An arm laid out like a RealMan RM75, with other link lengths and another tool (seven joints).
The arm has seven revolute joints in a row. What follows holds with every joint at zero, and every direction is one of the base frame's. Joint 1 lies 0.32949 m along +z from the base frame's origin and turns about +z. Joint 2 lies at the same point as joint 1 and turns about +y. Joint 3 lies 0.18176 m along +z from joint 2 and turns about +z. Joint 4 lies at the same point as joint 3 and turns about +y. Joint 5 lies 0.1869 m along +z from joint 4 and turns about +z. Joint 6 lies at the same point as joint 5 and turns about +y. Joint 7 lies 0.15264 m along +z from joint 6 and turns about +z. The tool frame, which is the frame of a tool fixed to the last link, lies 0.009 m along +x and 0.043 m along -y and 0.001 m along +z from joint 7; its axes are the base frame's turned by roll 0, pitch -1.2 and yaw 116.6 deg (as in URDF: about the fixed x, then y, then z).
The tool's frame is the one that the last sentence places.
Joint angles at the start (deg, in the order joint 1, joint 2, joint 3, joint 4, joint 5, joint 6, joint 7):
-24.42 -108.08 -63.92 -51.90 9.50 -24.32 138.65
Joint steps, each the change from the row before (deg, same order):
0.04 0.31 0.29 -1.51 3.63 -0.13 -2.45
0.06 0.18 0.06 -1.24 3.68 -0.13 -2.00
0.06 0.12 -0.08 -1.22 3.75 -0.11 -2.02
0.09 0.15 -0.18 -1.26 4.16 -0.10 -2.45
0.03 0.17 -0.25 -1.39 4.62 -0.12 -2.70
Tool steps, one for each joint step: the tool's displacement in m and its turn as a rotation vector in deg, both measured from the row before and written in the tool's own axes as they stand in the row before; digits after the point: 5 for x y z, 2 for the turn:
0.00445 -0.00751 0.00250 1.02 1.81 1.26
0.00368 -0.00638 0.00214 0.76 1.59 1.59
0.00310 -0.00625 0.00209 0.70 1.45 1.58
0.00266 -0.00585 0.00187 0.56 1.46 1.55
0.00233 -0.00661 0.00213 0.57 1.53 1.82

